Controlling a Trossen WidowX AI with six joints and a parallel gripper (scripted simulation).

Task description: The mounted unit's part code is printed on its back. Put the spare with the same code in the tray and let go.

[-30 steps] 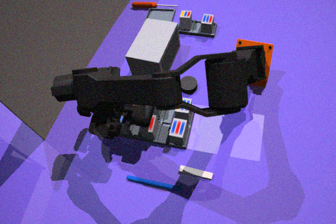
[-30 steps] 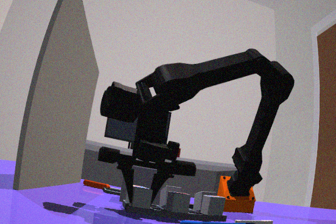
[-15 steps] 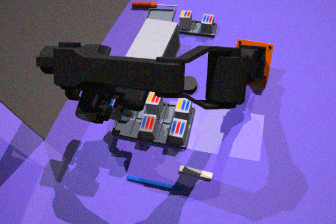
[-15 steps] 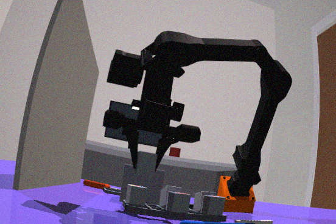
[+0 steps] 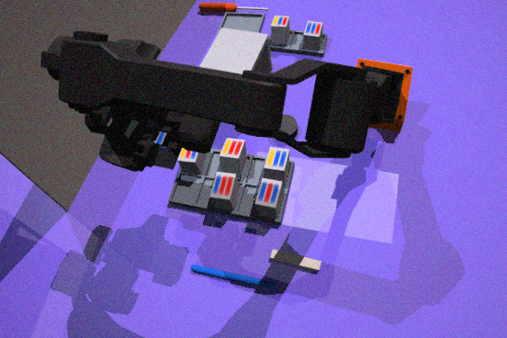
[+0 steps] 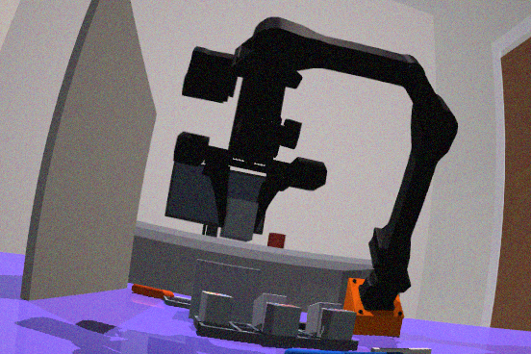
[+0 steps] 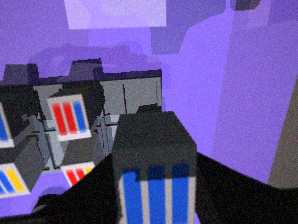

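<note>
The grey-floored tray is 42 cm to the right of my gripper tip, 14 cm below it and 2 cm ahead of it. Also, from my gripper tip: grey mounted unit: 23 cm to the right, 9 cm below, 3 cm behind; blue rod: 13 cm to the left, 13 cm below, 12 cm behind; black puck: 16 cm to the right, 14 cm behind, 13 cm below.
</note>
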